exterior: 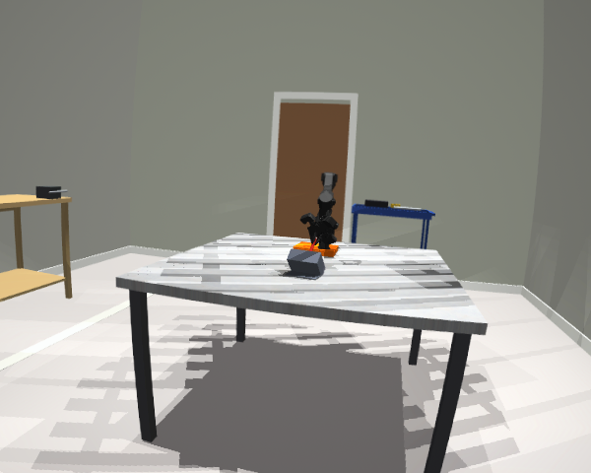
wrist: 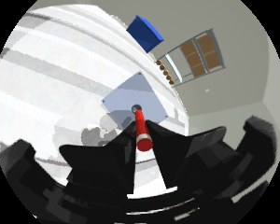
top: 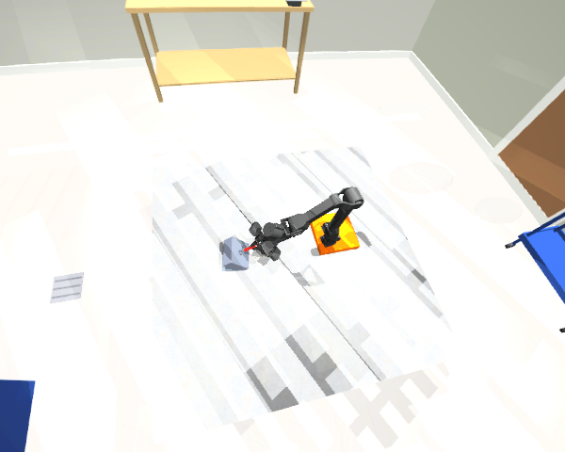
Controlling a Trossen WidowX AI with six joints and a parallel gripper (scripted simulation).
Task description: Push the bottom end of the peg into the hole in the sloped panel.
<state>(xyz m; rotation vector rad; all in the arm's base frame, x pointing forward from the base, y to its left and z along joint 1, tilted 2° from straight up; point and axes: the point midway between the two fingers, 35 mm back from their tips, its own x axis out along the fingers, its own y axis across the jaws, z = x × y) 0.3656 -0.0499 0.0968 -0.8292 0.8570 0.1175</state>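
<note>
Now: the sloped panel 7 cm ahead of my gripper tip, 2 cm to the right of it and 7 cm below it. From my gripper tip the other things lie so: red peg: 1 cm behind, 1 cm above.
</note>
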